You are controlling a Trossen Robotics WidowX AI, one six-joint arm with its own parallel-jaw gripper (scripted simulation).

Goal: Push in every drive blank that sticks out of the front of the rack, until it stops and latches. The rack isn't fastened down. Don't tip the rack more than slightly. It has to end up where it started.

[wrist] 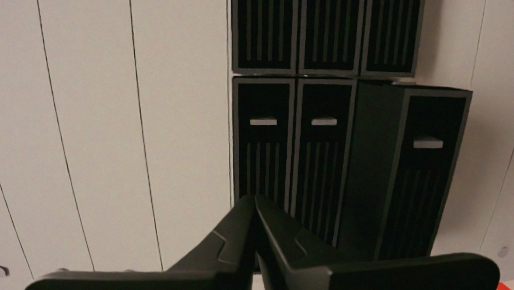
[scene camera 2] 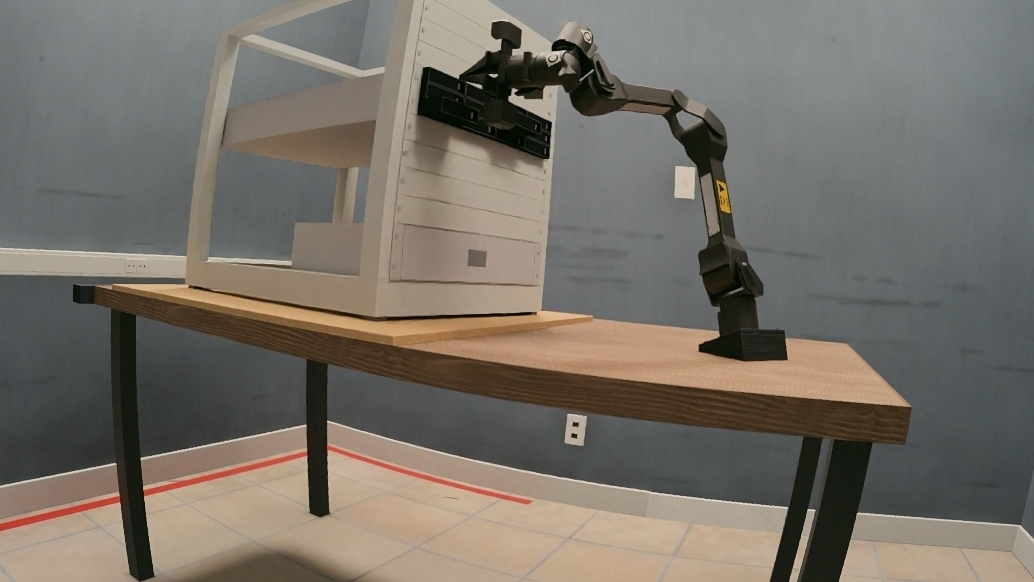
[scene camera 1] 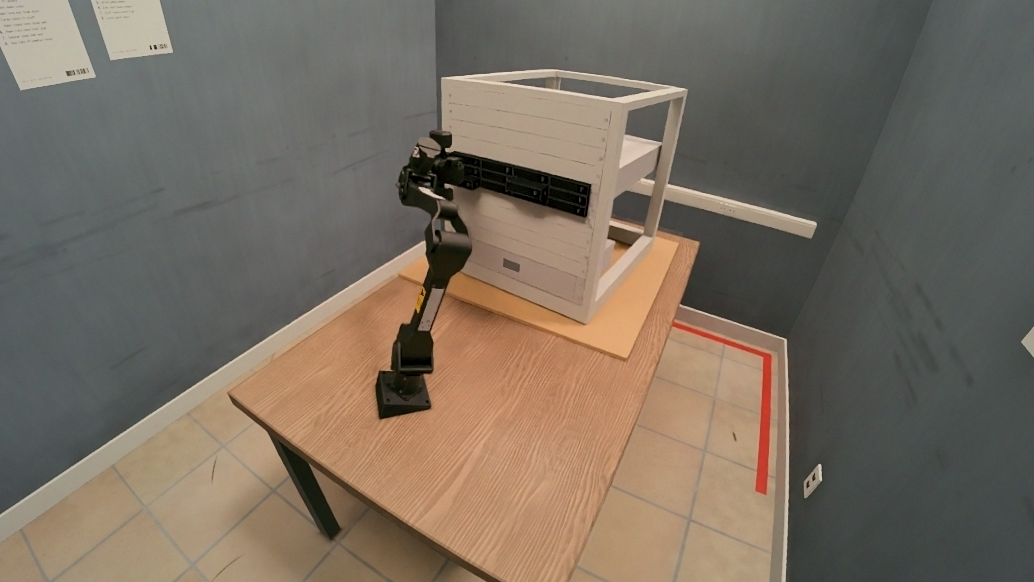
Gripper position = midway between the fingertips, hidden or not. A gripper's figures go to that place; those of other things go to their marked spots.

Scene:
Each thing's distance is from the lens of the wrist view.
my gripper [wrist: 253, 204]: 0.11 m
drive blank [wrist: 394, 200]: 0.11 m
drive blank [wrist: 321, 142]: 0.13 m

